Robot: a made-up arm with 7 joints.
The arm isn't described. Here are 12 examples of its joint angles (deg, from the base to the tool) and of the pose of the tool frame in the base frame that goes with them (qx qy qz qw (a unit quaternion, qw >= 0); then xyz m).
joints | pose
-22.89 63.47 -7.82 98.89 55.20 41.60 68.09 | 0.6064 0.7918 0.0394 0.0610 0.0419 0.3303 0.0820
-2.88 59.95 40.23 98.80 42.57 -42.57 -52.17 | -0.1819 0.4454 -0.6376 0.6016 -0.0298 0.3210 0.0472
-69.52 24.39 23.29 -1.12 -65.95 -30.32 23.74 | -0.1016 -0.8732 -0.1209 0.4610 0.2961 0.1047 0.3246
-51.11 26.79 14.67 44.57 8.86 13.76 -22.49 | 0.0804 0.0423 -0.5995 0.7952 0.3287 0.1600 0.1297
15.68 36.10 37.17 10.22 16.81 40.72 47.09 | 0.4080 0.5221 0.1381 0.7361 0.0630 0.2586 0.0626
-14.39 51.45 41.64 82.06 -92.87 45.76 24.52 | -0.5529 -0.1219 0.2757 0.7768 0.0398 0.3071 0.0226
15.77 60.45 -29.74 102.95 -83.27 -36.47 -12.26 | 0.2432 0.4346 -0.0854 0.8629 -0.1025 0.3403 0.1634
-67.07 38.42 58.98 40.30 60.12 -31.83 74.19 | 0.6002 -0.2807 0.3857 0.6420 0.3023 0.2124 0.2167
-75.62 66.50 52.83 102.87 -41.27 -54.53 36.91 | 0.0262 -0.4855 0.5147 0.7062 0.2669 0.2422 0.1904
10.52 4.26 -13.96 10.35 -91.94 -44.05 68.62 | -0.3764 -0.0056 0.4546 0.8072 0.0788 0.0414 -0.0209
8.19 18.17 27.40 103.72 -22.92 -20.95 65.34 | 0.0919 0.6579 0.3453 0.6630 -0.1355 0.1079 -0.0280
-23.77 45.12 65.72 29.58 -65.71 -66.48 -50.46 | 0.6699 -0.5156 -0.1124 0.5223 0.1213 0.3141 0.1364
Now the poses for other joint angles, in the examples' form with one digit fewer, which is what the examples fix.
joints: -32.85 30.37 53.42 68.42 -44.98 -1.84 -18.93
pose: -0.220 -0.354 -0.073 0.906 0.166 0.224 -0.010
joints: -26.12 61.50 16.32 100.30 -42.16 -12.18 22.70
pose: 0.115 0.180 0.241 0.947 0.059 0.313 0.079
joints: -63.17 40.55 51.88 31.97 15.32 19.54 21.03
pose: 0.222 -0.169 0.046 0.959 0.278 0.234 0.257
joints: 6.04 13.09 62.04 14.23 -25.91 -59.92 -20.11
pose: 0.526 -0.237 -0.182 0.796 0.003 0.235 0.034
